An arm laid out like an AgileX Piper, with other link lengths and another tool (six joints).
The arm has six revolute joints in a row. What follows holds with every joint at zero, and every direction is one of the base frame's. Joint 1 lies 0.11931 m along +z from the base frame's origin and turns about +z. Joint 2 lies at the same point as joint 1 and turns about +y. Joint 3 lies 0.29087 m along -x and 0.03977 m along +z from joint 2 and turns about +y. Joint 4 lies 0.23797 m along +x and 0.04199 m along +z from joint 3 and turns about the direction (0.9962, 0, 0.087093). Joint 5 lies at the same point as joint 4 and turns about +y. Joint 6 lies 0.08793 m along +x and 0.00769 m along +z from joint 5 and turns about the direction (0.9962, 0, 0.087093). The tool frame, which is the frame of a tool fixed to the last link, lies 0.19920 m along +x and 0.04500 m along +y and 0.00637 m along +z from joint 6; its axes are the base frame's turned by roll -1.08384, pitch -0.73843 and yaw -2.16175 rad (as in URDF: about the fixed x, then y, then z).
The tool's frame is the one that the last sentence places.
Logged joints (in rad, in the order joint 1, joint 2, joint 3, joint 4, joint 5, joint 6), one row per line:
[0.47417, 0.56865, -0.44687, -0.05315, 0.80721, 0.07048]
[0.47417, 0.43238, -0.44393, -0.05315, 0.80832, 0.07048]
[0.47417, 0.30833, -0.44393, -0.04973, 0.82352, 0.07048]
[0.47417, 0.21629, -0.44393, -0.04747, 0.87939, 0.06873]
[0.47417, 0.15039, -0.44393, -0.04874, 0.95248, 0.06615]
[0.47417, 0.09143, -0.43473, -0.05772, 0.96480, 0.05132]
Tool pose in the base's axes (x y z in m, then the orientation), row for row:
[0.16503, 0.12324, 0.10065, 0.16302, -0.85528, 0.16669, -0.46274]
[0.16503, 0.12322, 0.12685, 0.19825, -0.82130, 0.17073, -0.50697]
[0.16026, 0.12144, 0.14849, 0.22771, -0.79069, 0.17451, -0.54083]
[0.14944, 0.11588, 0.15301, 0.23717, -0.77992, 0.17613, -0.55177]
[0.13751, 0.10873, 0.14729, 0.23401, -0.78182, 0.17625, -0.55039]
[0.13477, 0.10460, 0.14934, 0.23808, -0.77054, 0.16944, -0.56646]
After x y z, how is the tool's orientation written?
As a quaternion, w x y z.
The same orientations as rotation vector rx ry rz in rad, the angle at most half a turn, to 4 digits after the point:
[-2.4395, 0.4754, -1.3199]
[-2.2980, 0.4777, -1.4185]
[-2.1780, 0.4807, -1.4897]
[-2.1377, 0.4828, -1.5123]
[-2.1464, 0.4839, -1.5111]
[-2.1110, 0.4642, -1.5519]

